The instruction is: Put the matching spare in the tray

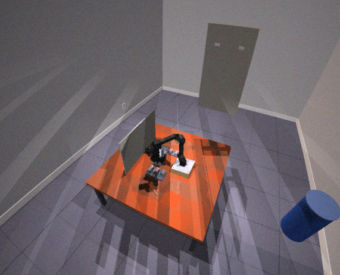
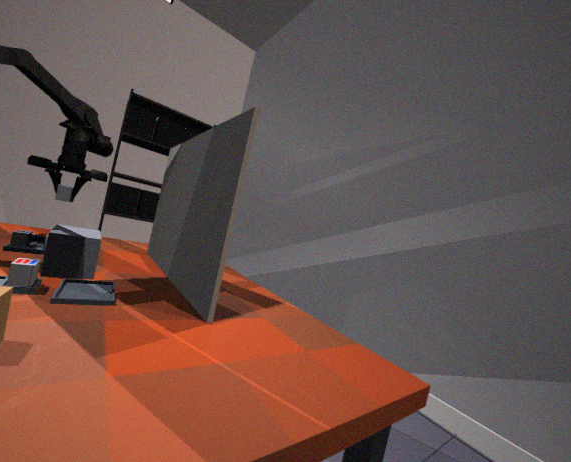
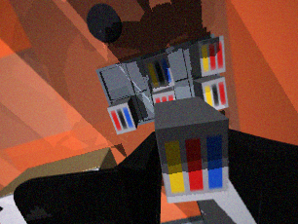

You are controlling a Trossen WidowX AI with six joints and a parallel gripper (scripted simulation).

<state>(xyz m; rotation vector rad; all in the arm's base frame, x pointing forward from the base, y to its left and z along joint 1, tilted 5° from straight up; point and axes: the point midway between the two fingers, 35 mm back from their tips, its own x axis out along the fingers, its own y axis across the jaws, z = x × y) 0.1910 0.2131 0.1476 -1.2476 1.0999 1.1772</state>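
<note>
My gripper tip is 15 cm short of the grey tray, 35 cm to the left of it and 17 cm above it. From my gripper tip the other things lie so: dark disc: 8 cm behind, 12 cm to the left, 16 cm below; then dark rack: 1 cm to the left, 16 cm below; then grey mounted unit: 8 cm ahead, 16 cm to the right, 12 cm below.
</note>
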